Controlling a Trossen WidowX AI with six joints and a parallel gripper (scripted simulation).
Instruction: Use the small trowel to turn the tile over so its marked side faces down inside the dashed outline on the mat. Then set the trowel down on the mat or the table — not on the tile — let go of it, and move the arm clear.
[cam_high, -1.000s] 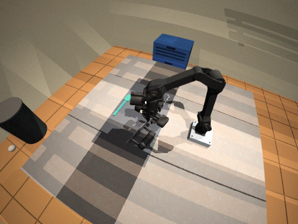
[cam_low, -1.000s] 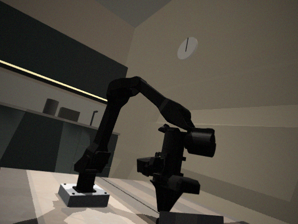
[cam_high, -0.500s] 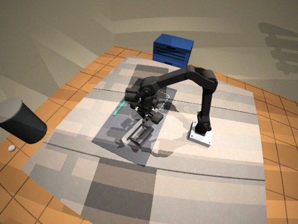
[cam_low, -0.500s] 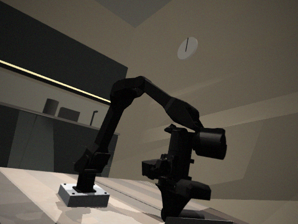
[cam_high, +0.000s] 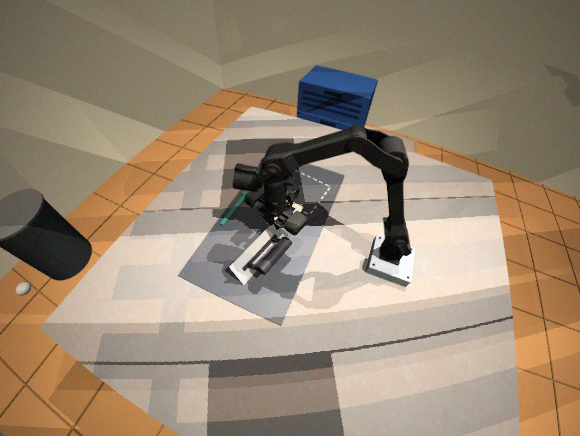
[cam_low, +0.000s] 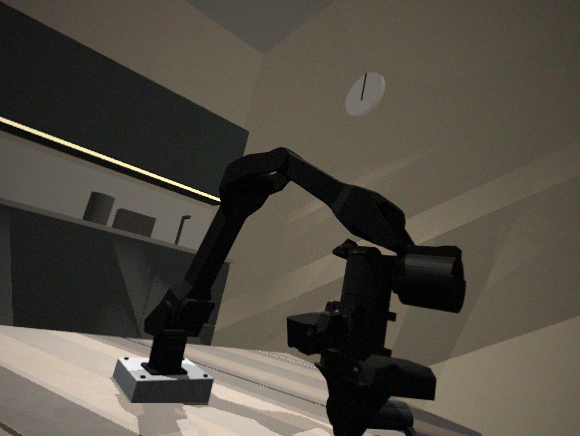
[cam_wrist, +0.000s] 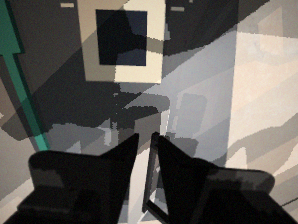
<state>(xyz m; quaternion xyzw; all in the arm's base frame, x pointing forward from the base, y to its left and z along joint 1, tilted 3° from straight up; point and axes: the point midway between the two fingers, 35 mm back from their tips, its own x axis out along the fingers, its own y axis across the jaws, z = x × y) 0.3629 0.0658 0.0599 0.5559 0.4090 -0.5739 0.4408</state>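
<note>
Right now my gripper tip is 40 mm short of the grey mat, 70 mm to the left of it and 80 mm above it. Also, from my gripper tip: tan square tile: 20 mm ahead, 110 mm to the right, 60 mm below; then teal trowel: 170 mm ahead, 100 mm to the right, 60 mm below.
</note>
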